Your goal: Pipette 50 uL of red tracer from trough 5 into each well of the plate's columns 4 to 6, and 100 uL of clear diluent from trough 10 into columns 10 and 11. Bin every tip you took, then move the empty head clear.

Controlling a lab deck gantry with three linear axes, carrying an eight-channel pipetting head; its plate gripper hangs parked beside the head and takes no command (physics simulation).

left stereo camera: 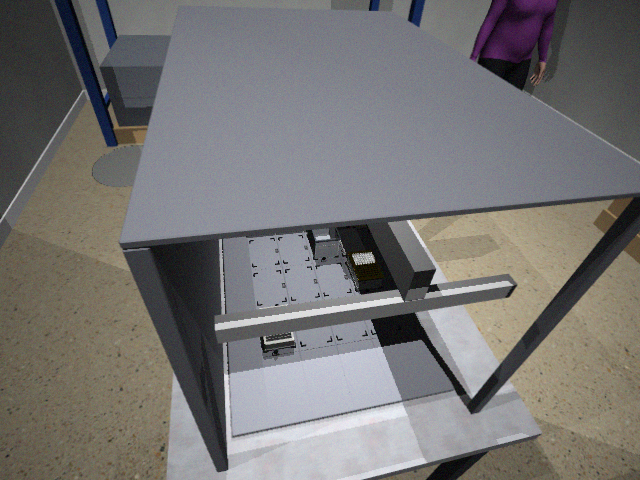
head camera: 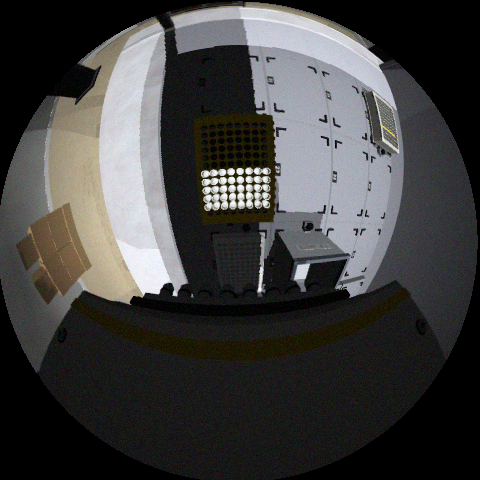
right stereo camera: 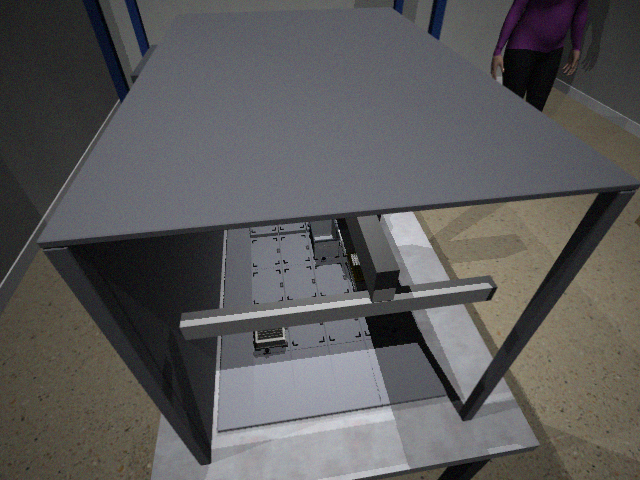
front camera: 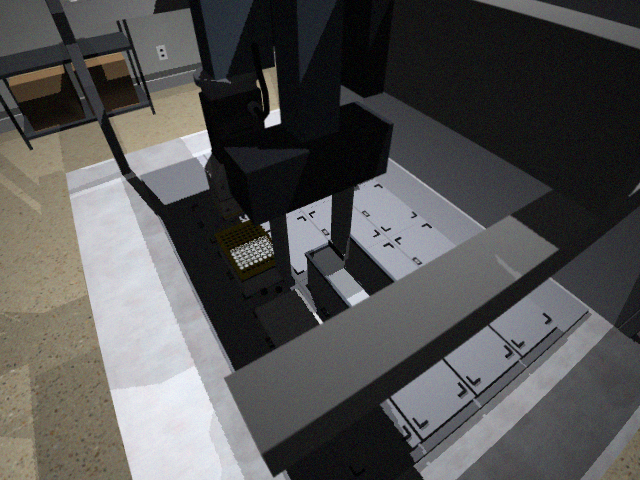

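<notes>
Right stereo camera: enclosure roof (right stereo camera: 236, 121). Left stereo camera view: the roof is visible here too, the roof (left stereo camera: 262, 124).
</notes>
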